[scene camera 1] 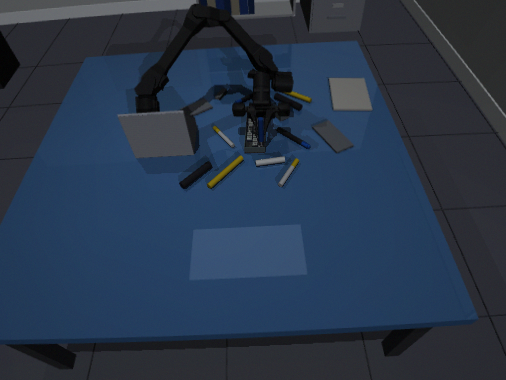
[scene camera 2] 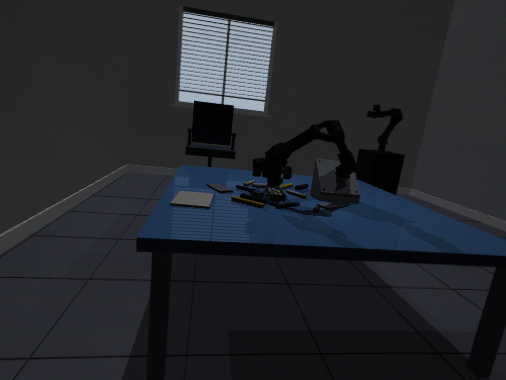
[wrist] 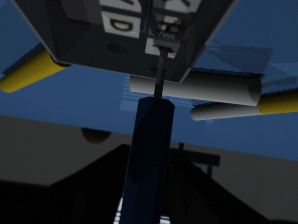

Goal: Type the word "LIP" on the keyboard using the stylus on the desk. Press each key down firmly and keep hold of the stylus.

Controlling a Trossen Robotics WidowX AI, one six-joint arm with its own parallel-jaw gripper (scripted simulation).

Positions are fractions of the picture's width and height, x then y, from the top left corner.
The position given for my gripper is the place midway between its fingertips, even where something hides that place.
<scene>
In view: my gripper (scene camera 1: 0.51, 0.35).
My gripper also shows in the wrist view (wrist: 0.50, 0.70).
</scene>
